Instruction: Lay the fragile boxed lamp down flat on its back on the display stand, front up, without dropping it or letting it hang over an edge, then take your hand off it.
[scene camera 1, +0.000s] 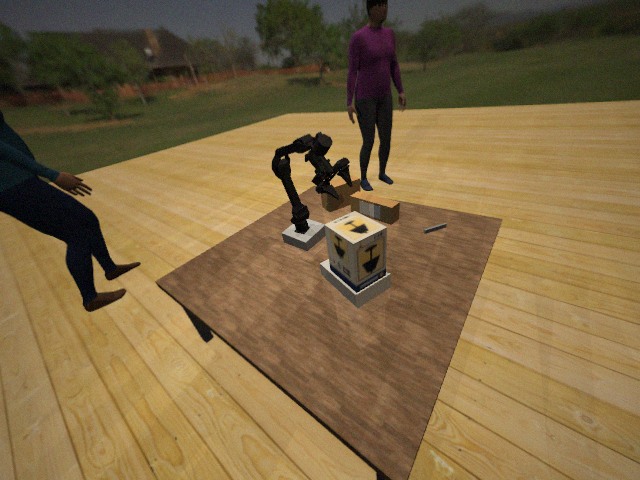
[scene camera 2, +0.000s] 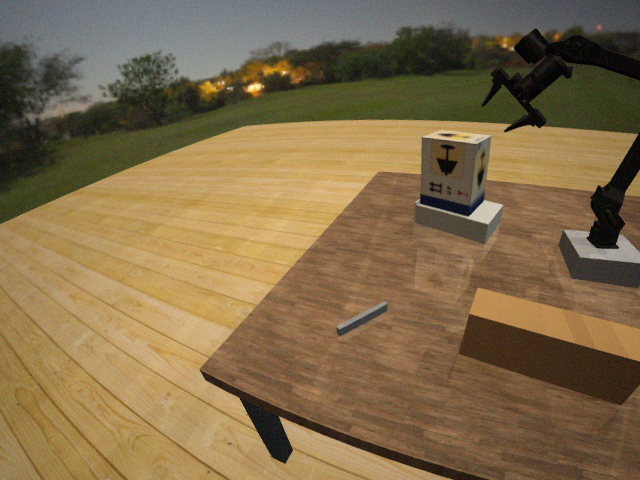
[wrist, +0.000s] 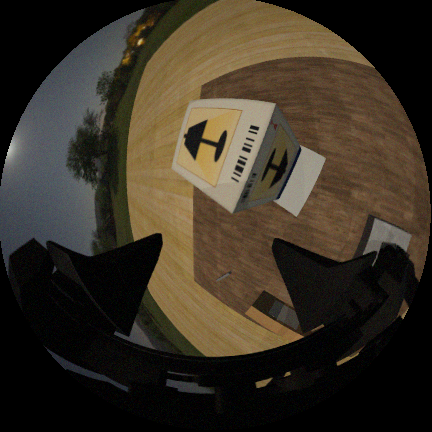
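Seen in the pictures: gripper, fingertip midpoint: (scene camera 1: 345, 193) (scene camera 2: 493, 119) (wrist: 218, 242); arm's base, origin of the base link: (scene camera 1: 302, 229) (scene camera 2: 602, 243).
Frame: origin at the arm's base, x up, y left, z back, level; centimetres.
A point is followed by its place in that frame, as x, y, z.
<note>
The boxed lamp (scene camera 1: 356, 253) @[18.6, -32.5, -45.9] (scene camera 2: 448, 178) @[11.2, -15.6, -44.2] (wrist: 222, 155) @[23.0, -19.6, -38.3] is a white carton with yellow lamp pictures. It rests on the white display stand (scene camera 1: 363, 298) @[-3.1, -32.2, -47.5] (scene camera 2: 452, 223) @[-2.8, -12.6, -42.0] (wrist: 306, 182) @[0.3, -16.3, -29.3], its blue band along the bottom. The side pictures in the scene views show the lamp with its shade downward. The top face has a lamp picture and, in the wrist view, a barcode. A strip of bare stand shows on the side toward the arm's base. My gripper (scene camera 1: 344, 191) @[30.2, -11.3, -33.3] (scene camera 2: 494, 118) @[30.2, -11.3, -33.3] (wrist: 218, 242) @[30.2, -11.3, -33.3] is open and empty, above and apart from the carton. The carton's underside is hidden.
A brown table (scene camera 1: 279, 320) @[-6.5, -51.7, -20.4] (scene camera 2: 289, 372) @[-6.6, 46.1, -75.5] bears it all. Two cardboard boxes stand behind the carton in scene camera 1, the nearer box (scene camera 1: 390, 210) @[2.6, 28.8, -40.6] (scene camera 2: 542, 351) @[0.7, 40.5, -30.6] being long. A thin grey bar (scene camera 1: 435, 227) @[-4.8, 29.6, -64.3] (scene camera 2: 361, 318) @[-4.5, 30.9, -64.3] (wrist: 224, 276) @[-4.4, 28.5, -62.2] lies near the table's edge. Two people stand beyond the table.
</note>
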